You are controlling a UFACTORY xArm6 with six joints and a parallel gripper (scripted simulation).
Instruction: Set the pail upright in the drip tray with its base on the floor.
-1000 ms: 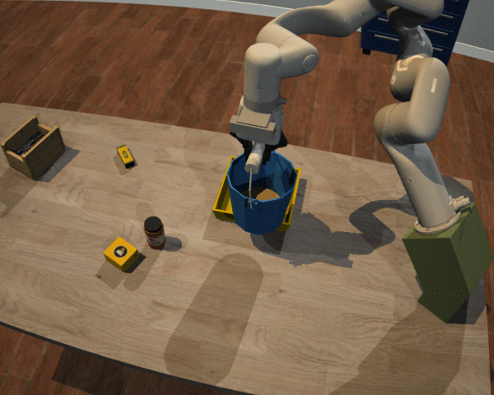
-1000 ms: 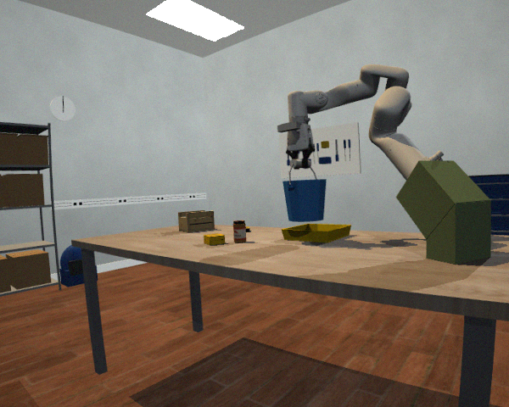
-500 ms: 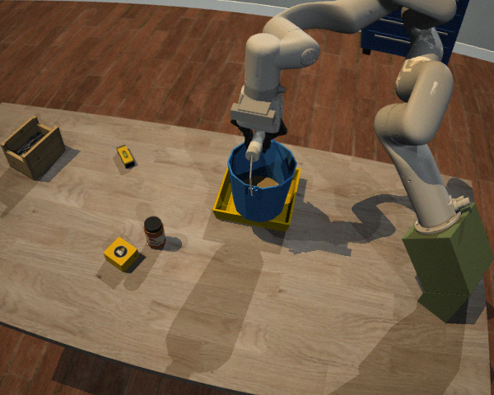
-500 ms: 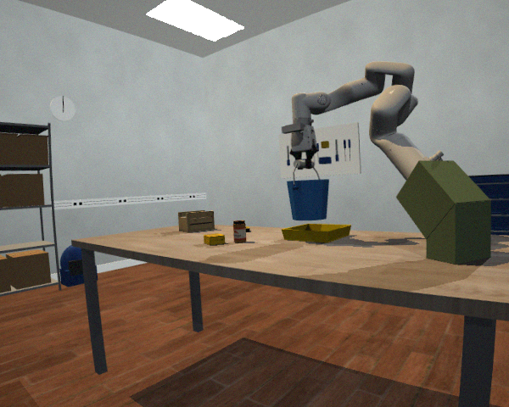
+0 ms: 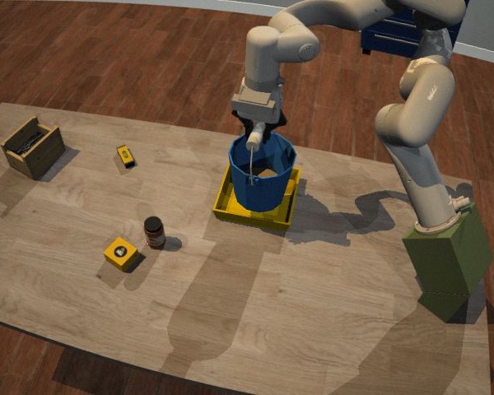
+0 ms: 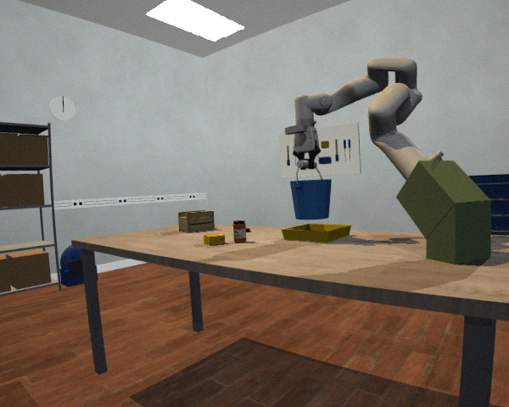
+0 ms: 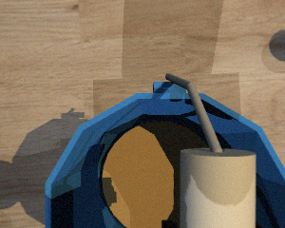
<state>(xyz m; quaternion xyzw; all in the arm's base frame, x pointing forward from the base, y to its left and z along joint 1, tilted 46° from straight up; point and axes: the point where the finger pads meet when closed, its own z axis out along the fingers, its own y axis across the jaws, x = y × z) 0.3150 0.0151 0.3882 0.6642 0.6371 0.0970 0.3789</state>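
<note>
The blue pail is 9 cm below my hand and 1 cm behind it. The rest, counted from my hand: pail handle (3 cm below, 1 cm behind); then yellow drip tray (30 cm below, 5 cm to the right, 1 cm behind).
</note>
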